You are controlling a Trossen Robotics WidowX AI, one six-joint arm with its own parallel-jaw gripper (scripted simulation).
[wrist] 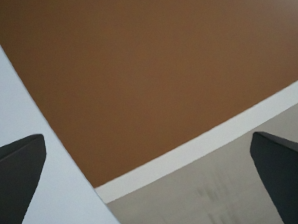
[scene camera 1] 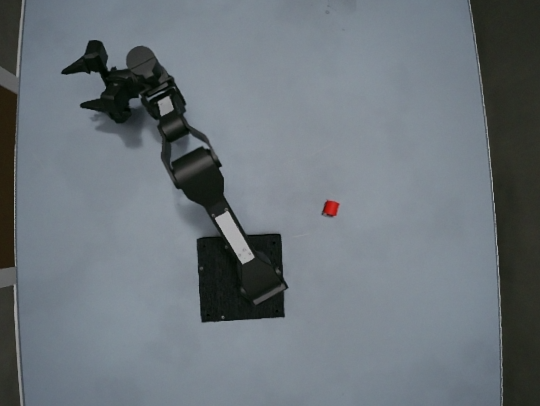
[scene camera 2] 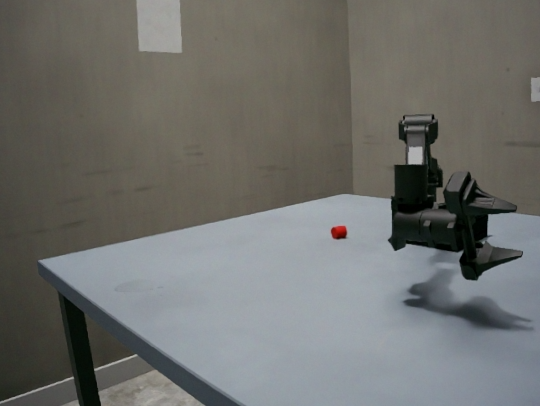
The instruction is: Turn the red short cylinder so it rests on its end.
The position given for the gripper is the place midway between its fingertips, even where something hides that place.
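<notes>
The gripper (scene camera 2: 519, 232) is visible in this scene. The wrist camera catches the gripper (wrist: 150, 144) too, and the same gripper (scene camera 1: 71, 89) can be seen from scene camera 1 as well.
</notes>
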